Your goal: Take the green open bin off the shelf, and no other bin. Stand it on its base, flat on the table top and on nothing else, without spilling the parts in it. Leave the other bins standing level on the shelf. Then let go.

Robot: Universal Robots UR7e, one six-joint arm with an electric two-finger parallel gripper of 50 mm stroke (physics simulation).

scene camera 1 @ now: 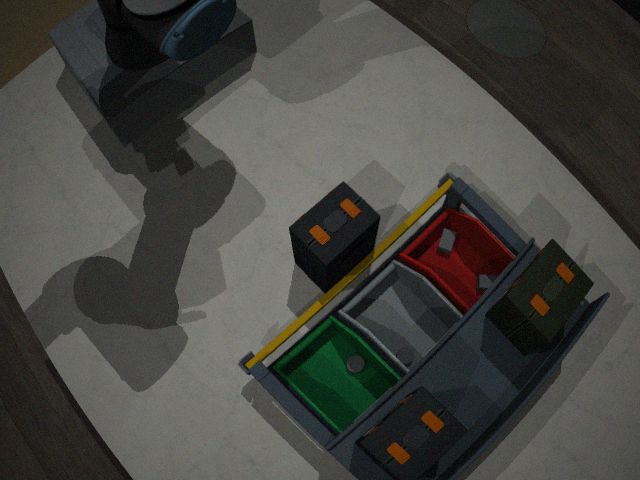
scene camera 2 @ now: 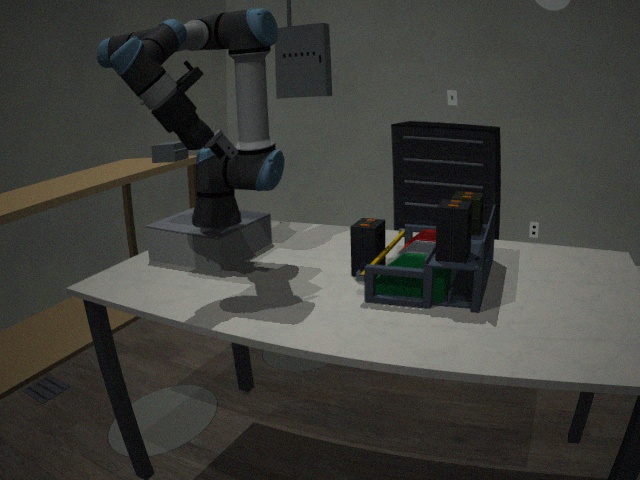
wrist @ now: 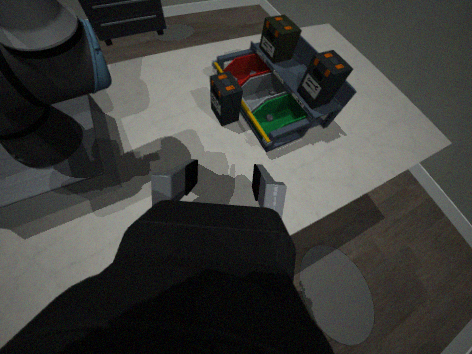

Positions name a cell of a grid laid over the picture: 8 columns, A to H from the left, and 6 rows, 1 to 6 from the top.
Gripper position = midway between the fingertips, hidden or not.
Observation:
In view: the gripper (scene camera 2: C2), a green open bin (scene camera 1: D5), a yellow rail (scene camera 1: F3), a red bin (scene camera 1: F4), a grey bin (scene camera 1: E4), a black case (scene camera 1: E3) and a black case (scene camera 2: F3).
The green open bin shows as well in scene camera 2 (scene camera 2: E4) and in the wrist view (wrist: E2). The red bin shows as well in the wrist view (wrist: E2). The grey bin is seen too in the wrist view (wrist: E2).

